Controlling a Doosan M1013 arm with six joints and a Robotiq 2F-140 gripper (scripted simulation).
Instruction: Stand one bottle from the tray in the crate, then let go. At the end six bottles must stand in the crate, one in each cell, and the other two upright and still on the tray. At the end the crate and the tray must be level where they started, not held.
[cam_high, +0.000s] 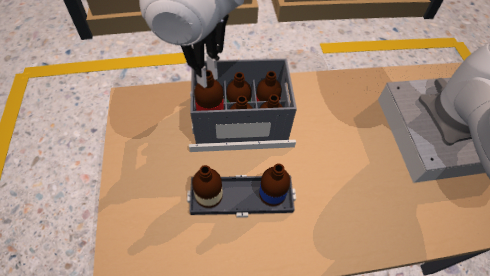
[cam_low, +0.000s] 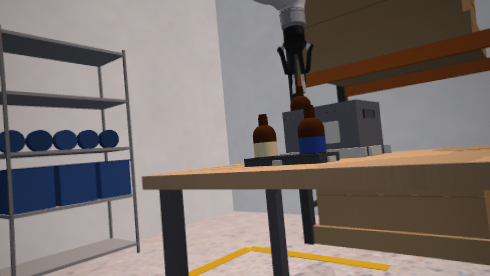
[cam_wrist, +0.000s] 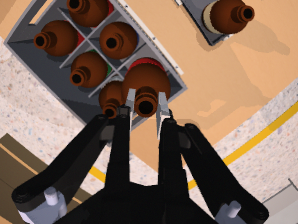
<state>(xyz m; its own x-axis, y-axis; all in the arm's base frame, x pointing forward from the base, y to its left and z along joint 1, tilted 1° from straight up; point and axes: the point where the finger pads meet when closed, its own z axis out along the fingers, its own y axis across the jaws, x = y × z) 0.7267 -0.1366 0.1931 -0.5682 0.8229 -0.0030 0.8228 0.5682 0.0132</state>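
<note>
Right now the grey crate is 190 mm below my hand, 90 mm behind it and 30 mm to the right of it. From my hand the other things lie so: dark tray (260 mm below, 220 mm to the left, 40 mm behind).
</note>
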